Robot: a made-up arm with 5 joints. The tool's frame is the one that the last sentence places.
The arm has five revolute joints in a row. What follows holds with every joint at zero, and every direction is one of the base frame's. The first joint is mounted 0.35 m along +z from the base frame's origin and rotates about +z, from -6.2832 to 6.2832 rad. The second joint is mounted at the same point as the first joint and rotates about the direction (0, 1, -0.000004), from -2.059 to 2.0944 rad. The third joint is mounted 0.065 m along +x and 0.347 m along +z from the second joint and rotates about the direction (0, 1, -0.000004), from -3.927 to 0.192 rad. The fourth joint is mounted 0.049 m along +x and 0.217 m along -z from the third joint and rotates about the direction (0, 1, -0.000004), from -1.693 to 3.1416 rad. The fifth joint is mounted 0.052 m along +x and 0.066 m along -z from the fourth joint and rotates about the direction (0, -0.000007, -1), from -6.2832 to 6.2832 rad. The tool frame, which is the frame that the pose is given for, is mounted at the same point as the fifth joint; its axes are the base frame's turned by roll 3.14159, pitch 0 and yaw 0 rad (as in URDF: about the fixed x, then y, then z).
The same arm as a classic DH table. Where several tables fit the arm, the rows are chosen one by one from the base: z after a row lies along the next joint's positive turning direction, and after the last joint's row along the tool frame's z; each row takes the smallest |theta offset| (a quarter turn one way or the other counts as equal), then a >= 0, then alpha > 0; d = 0 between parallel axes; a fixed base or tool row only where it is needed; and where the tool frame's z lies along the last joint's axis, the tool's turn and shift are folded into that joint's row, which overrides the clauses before.
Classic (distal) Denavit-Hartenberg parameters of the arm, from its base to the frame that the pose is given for. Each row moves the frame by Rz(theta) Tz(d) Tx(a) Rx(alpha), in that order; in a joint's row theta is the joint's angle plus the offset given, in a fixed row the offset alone. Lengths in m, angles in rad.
joint 1: d 0.35; theta offset 0; a 0; alpha -1.5708
joint 2: d 0; theta offset -1.3856; a 0.353; alpha 0
joint 3: d 0; theta offset -0.4073; a -0.2225; alpha 0
joint 4: d 0; theta offset -1.3487; a -0.052; alpha 1.5708
joint 5: d 0.066; theta offset 3.1416; a 0; alpha 0
Joint limits (rad, base to tool): -6.2832..6.2832 -2.059..2.0944 -3.927..0.192 -1.693..3.1416 -6.2832..6.2832

